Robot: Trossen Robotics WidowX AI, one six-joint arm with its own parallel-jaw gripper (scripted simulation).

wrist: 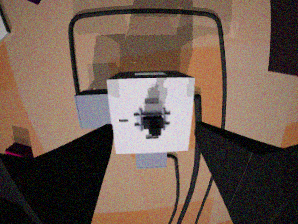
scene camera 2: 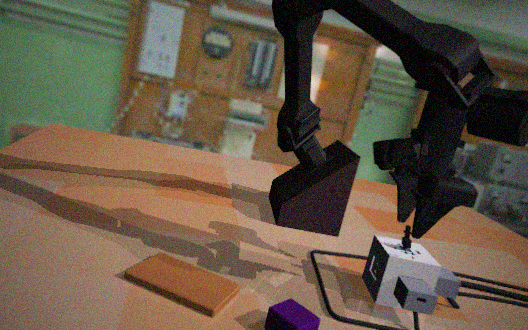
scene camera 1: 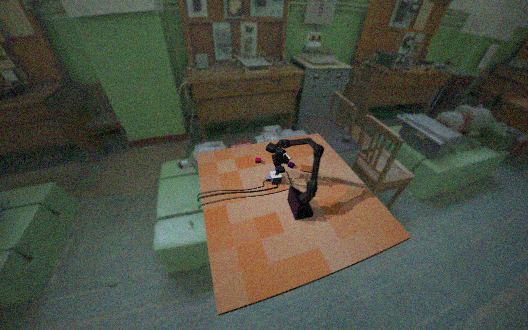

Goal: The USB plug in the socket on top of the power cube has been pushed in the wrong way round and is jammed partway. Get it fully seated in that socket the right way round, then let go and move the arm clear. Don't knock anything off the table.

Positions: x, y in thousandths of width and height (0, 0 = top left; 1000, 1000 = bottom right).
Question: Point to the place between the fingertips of my gripper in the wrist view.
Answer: At 518, 578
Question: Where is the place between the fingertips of my gripper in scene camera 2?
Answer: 772, 695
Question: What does my gripper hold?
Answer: Nothing.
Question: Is my gripper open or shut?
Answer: Open.
